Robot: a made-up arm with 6 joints.
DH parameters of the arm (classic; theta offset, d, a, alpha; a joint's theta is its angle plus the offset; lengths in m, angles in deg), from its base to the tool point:
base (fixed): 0 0.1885 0 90
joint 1: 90 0.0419 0.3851 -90
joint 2: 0 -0.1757 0.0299 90
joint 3: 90 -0.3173 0.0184 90
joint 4: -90 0.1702 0.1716 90
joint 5: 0 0.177 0.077 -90
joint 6: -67.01 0 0.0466 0
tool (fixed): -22.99 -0.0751 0 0
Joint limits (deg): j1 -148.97..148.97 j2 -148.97..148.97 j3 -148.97..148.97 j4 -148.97..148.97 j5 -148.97..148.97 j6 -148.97..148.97
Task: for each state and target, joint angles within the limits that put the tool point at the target. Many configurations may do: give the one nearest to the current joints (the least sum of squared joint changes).
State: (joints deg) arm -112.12 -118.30 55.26 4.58 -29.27 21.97
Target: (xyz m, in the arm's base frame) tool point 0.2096 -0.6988 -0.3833
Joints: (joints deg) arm -142.28 -146.58 39.73 13.33 13.96 26.70
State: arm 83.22 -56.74 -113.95 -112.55 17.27 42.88
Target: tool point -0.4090 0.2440 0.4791
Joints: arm 86.28 -77.91 -101.33 -94.29 21.77 45.92
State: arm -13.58 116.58 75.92 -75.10 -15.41 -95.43
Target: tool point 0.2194 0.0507 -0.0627
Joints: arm -47.66 117.50 36.37 -48.59 -1.31 -87.72
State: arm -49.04 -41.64 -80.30 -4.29 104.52 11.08
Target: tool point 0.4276 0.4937 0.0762
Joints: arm -48.60 -18.61 -108.05 -17.85 102.39 7.84
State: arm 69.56 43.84 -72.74 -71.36 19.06 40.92
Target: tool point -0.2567 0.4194 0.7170
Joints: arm 87.99 4.33 -44.69 -34.09 30.69 45.81
